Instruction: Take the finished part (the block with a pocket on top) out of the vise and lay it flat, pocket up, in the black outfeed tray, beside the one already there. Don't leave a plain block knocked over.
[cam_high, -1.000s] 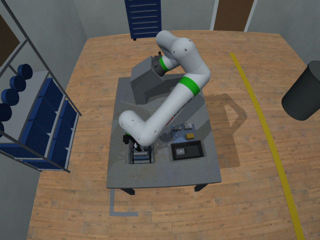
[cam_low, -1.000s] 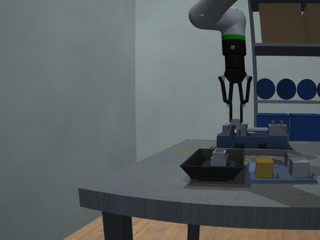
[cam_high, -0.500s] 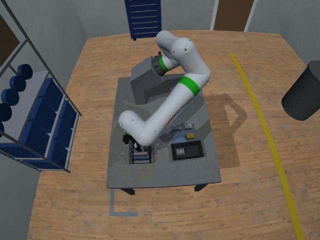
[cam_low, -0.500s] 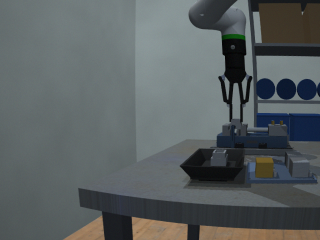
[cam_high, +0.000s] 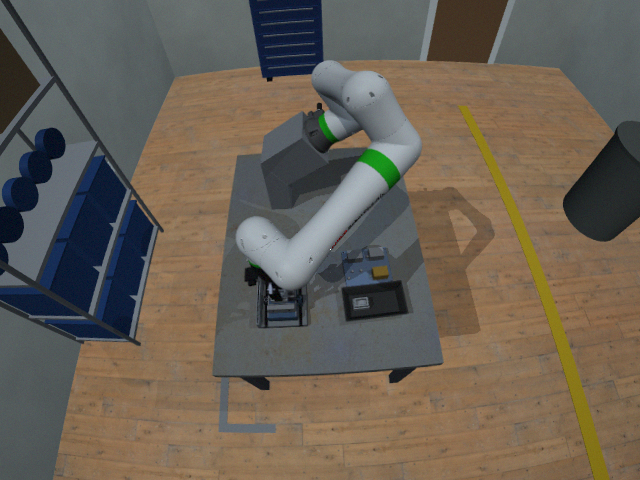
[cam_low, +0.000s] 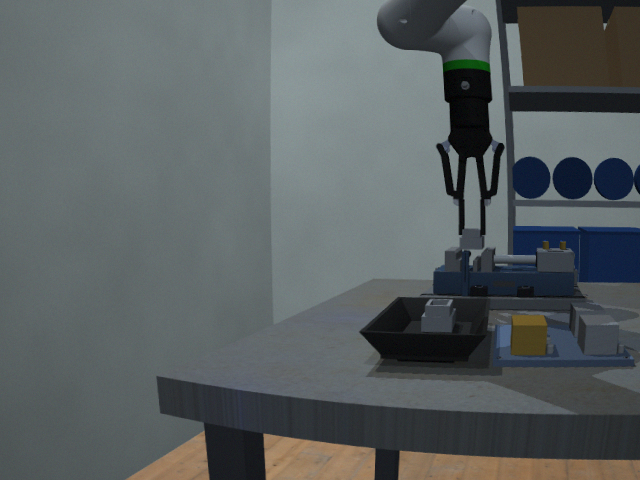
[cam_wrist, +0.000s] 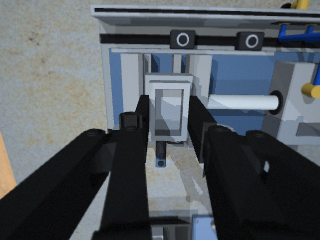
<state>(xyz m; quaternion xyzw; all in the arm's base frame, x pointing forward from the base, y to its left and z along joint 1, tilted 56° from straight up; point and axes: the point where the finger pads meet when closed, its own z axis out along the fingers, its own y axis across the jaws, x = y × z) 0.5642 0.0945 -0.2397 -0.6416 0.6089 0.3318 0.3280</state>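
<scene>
Right now my hand is 130 mm past the yellow block, 390 mm to the right of it and 130 mm above it. The rest, counted from my hand: pocketed block 40 mm below; then blue fixture plate 160 mm behind, 340 mm to the left, 150 mm below.
</scene>
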